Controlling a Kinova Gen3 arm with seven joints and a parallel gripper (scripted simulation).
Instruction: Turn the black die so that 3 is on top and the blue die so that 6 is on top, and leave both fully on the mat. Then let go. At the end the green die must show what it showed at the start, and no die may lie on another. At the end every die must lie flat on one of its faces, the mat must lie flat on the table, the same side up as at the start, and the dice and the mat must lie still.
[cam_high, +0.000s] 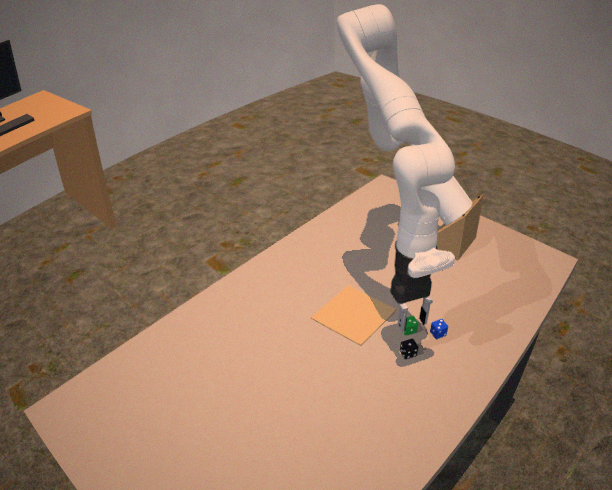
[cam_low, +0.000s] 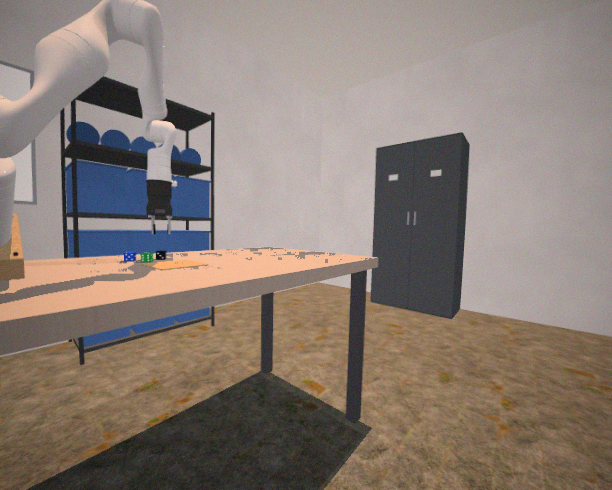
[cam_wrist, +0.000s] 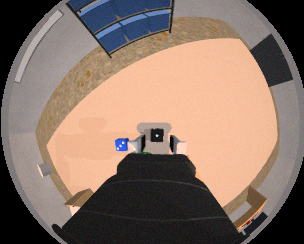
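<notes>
Now: the black die 90 mm below my hand. From my hand the other things lie so: blue die (90 mm behind, 30 mm to the left, 90 mm below); green die (60 mm behind, 40 mm to the right, 90 mm below); orange mat (30 mm behind, 160 mm to the right, 110 mm below).
</notes>
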